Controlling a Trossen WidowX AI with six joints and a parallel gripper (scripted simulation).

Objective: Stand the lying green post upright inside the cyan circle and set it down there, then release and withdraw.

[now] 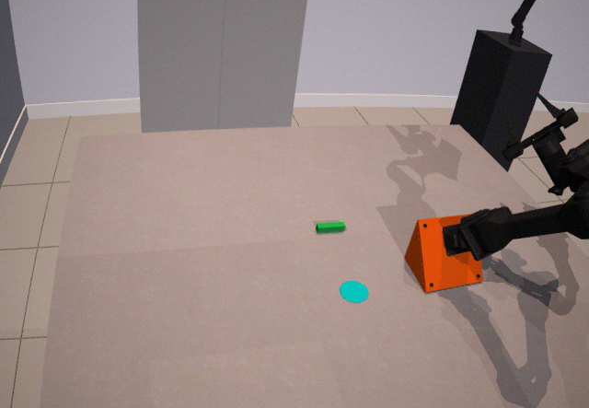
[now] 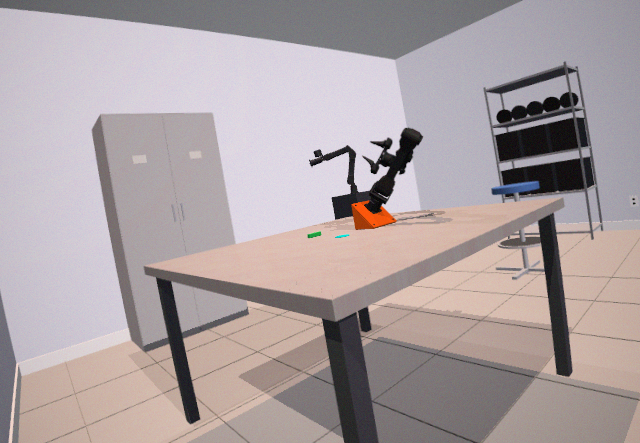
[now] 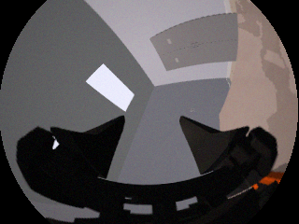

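Right now the green post is 370 mm ahead of my gripper tip, 70 mm to the right of it and 360 mm below it. From my gripper tip the other things lie so: cyan circle: 400 mm ahead, 130 mm to the left, 360 mm below.
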